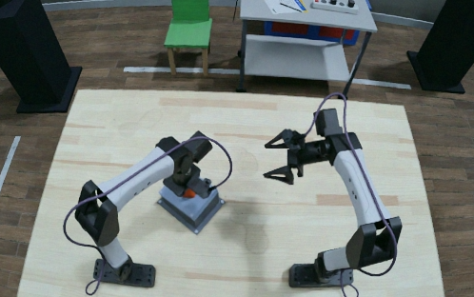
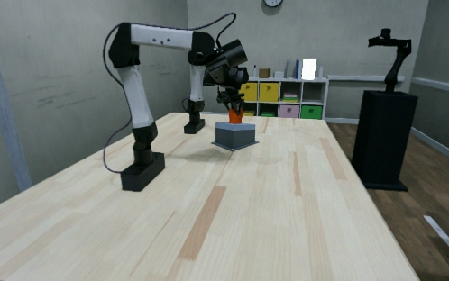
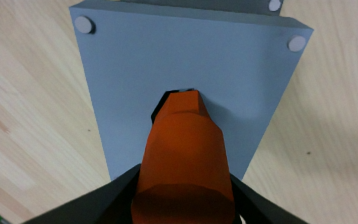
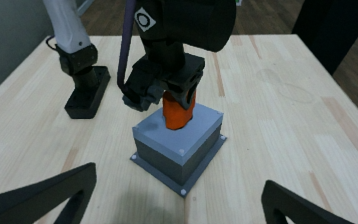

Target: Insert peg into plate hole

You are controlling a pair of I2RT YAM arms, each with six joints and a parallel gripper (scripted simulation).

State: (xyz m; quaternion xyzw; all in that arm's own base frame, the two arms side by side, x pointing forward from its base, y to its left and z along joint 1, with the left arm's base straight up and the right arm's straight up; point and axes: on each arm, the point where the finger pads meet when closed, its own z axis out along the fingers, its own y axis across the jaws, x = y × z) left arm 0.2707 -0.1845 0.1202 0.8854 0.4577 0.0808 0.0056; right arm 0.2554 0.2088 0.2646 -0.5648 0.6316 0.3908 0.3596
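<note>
Now: the blue-grey plate 10 mm to the right of my left hand and 70 mm below it. The rest, counted from my left hand: orange peg (20 mm below).
</note>
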